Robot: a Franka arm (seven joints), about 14 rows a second.
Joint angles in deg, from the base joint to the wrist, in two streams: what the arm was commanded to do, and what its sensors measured. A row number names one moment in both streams.
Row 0, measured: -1.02, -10.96, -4.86, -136.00, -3.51, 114.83, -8.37
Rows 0 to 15, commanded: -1.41, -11.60, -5.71, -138.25, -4.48, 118.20, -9.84; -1.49, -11.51, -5.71, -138.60, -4.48, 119.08, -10.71; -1.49, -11.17, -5.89, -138.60, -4.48, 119.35, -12.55; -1.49, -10.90, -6.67, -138.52, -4.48, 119.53, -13.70; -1.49, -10.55, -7.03, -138.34, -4.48, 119.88, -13.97; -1.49, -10.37, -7.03, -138.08, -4.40, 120.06, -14.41; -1.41, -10.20, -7.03, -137.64, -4.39, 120.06, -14.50; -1.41, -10.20, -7.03, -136.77, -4.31, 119.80, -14.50; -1.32, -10.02, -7.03, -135.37, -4.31, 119.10, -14.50; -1.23, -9.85, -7.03, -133.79, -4.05, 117.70, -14.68; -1.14, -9.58, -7.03, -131.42, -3.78, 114.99, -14.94; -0.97, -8.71, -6.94, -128.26, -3.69, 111.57, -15.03; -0.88, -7.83, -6.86, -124.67, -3.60, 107.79, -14.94; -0.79, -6.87, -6.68, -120.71, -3.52, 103.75, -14.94; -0.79, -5.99, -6.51, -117.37, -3.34, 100.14, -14.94; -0.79, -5.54, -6.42, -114.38, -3.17, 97.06, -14.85
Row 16, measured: -0.95, -9.55, -6.66, -125.08, -3.51, 106.29, -14.06
